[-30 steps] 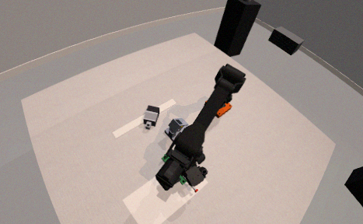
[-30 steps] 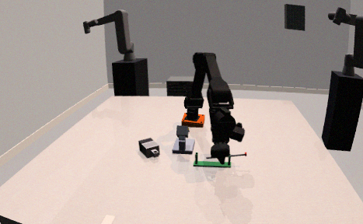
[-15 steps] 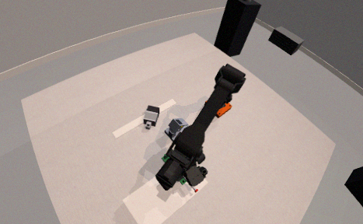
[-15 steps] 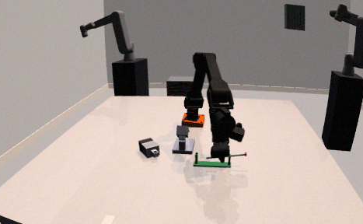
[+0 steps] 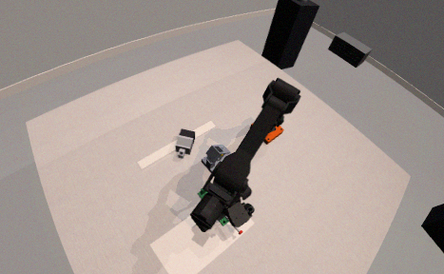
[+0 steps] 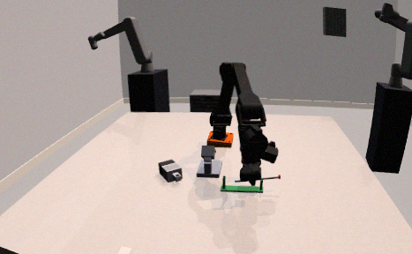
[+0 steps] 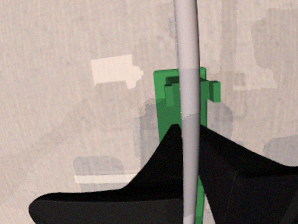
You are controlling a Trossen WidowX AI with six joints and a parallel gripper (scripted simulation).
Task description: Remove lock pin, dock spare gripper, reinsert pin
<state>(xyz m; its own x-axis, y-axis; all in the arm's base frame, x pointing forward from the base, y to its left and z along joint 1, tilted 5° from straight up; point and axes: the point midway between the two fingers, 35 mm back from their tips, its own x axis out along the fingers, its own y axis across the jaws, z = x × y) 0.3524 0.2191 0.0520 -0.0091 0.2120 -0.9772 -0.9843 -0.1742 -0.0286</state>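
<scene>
The green pin rest lies 10 mm ahead of my gripper tip and 40 mm to the right of it. From my gripper tip the other things lie so: spare gripper 290 mm to the right; then grey mount 80 mm behind, 180 mm to the right, 30 mm above.
</scene>
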